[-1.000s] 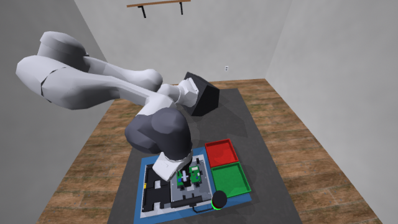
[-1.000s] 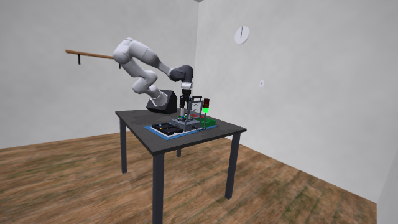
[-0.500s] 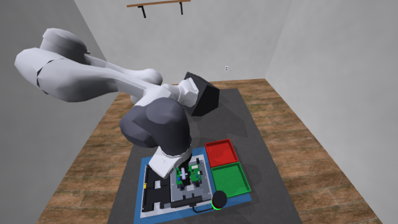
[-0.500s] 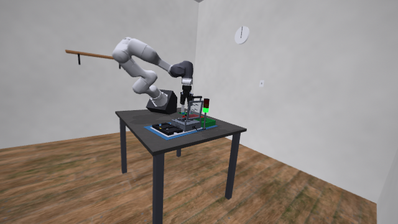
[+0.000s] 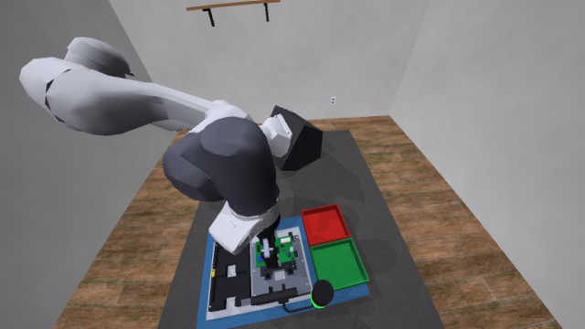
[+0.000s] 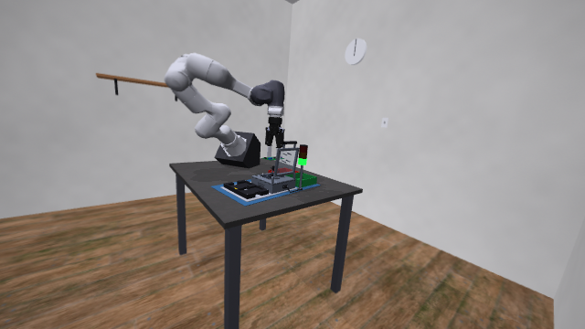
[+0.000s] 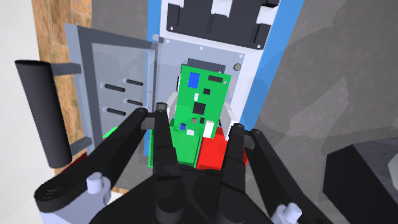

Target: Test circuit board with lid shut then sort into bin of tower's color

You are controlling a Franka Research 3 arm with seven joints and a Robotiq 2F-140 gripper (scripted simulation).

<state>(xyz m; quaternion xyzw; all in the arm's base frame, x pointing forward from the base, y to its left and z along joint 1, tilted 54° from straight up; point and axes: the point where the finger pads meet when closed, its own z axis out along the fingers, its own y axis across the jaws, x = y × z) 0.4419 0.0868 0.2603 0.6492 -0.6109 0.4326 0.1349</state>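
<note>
The green bin is 190 mm to the left of my hand, 180 mm below it and 70 mm ahead of it. The rest, counted from my hand: green circuit board: 20 mm below; clear lid: 110 mm ahead, 20 mm to the right, 10 mm below; dark plate: 120 mm below.
</note>
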